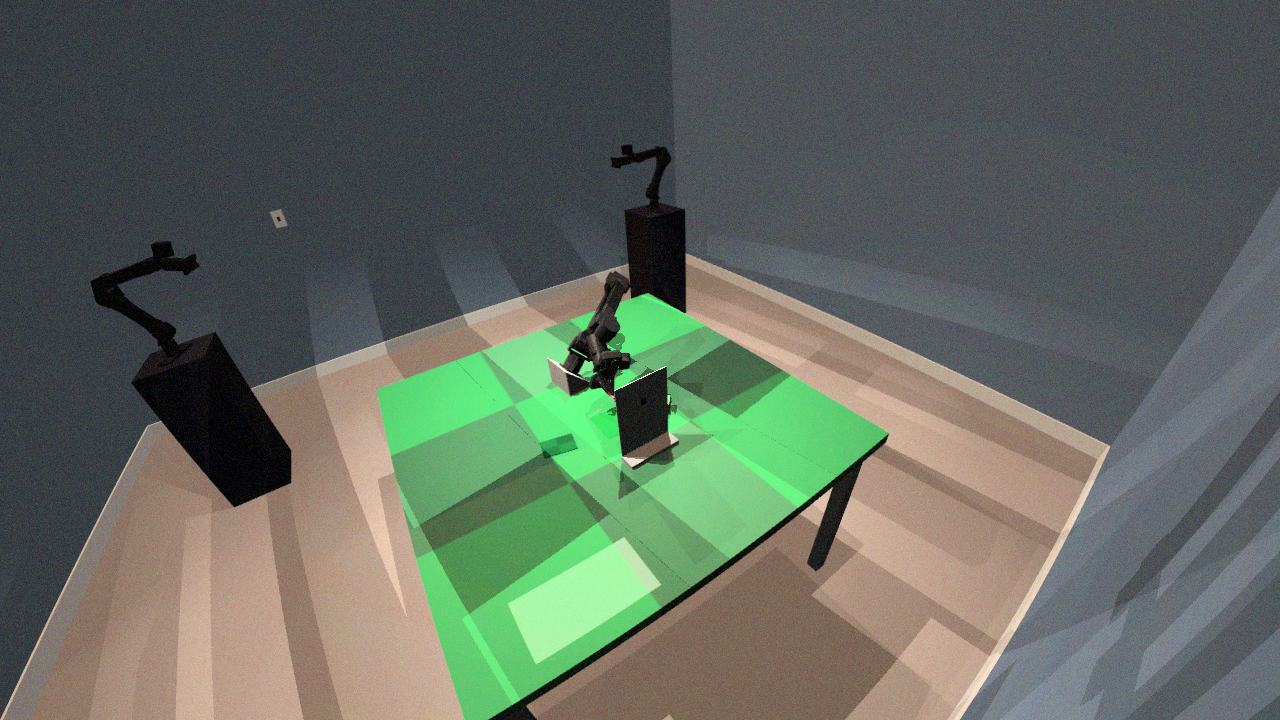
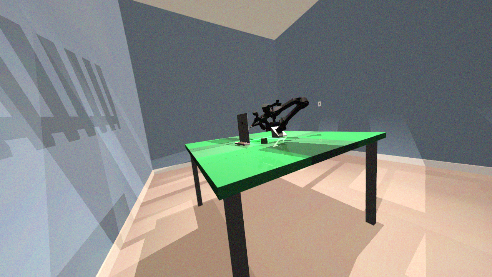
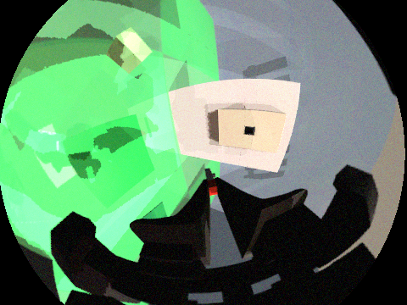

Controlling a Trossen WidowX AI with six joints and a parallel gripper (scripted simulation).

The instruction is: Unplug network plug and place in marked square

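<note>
The upright panel is 12 cm ahead of my gripper tip, 3 cm to the left of it and 3 cm below it. Round my gripper tip: greenish block 2 cm ahead, 18 cm to the left, 12 cm below.
</note>
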